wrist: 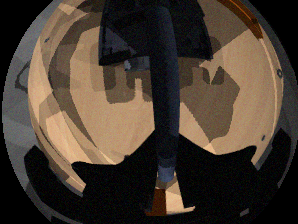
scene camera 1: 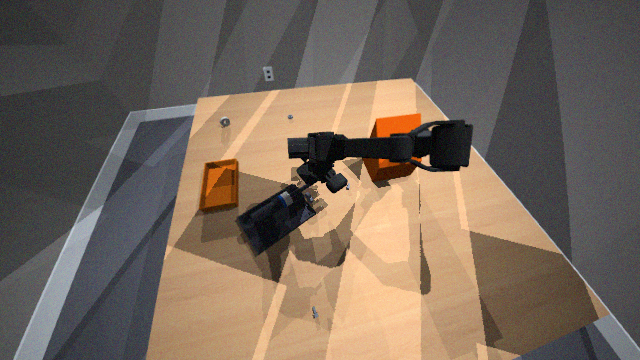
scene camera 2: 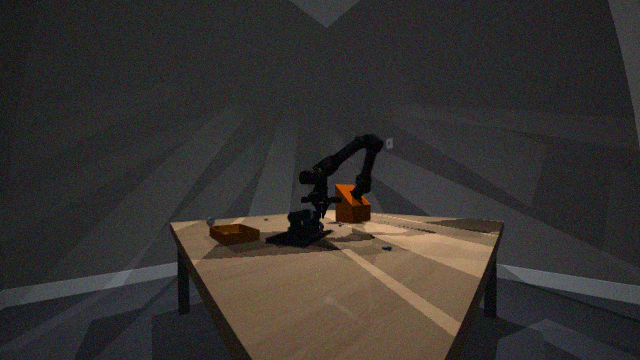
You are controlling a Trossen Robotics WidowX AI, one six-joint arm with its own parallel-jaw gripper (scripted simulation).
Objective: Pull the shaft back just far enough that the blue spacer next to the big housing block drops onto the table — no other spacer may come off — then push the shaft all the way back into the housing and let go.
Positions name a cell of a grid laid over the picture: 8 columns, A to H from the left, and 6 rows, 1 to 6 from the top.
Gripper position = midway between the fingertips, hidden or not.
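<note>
A dark housing block is there for me to see (scene camera 1: D4), and scene camera 2 gives me the block too (scene camera 2: D4). I also see an orange tray (scene camera 1: C4) and a shaft (wrist: E2). My own gripper (scene camera 1: E4) is visible as well, and the wrist view has the gripper in it too (wrist: E4).
</note>
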